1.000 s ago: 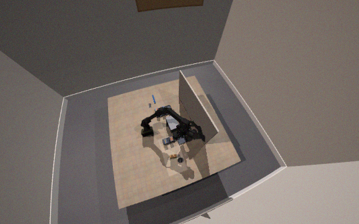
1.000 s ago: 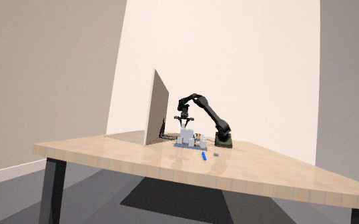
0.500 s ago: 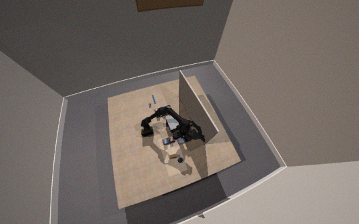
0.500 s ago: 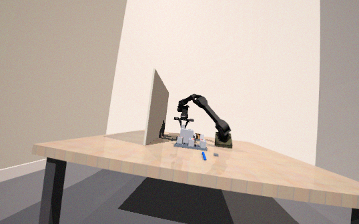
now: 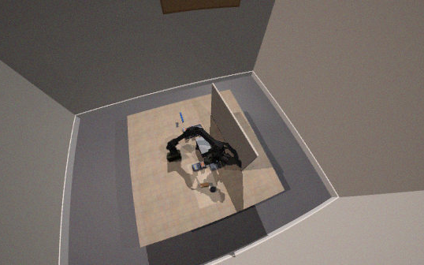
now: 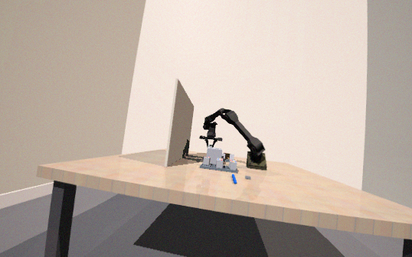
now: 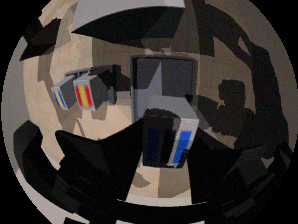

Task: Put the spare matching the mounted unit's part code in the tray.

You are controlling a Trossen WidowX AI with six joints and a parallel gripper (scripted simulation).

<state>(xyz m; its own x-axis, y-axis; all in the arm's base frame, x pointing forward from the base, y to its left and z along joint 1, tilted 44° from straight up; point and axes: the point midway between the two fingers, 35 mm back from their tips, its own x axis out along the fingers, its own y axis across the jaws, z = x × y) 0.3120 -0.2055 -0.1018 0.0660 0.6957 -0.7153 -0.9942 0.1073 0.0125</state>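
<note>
My gripper tip is 80 mm above the dark tray, 10 mm to the right of it and 10 mm past it. Also, from my gripper tip: holder (150 mm behind, 70 mm below, 30 mm to the left); then tall upright board (200 mm ahead, 180 mm to the left, 140 mm above); then grey mounted unit (190 mm to the left, 30 mm below, 30 mm behind).
</note>
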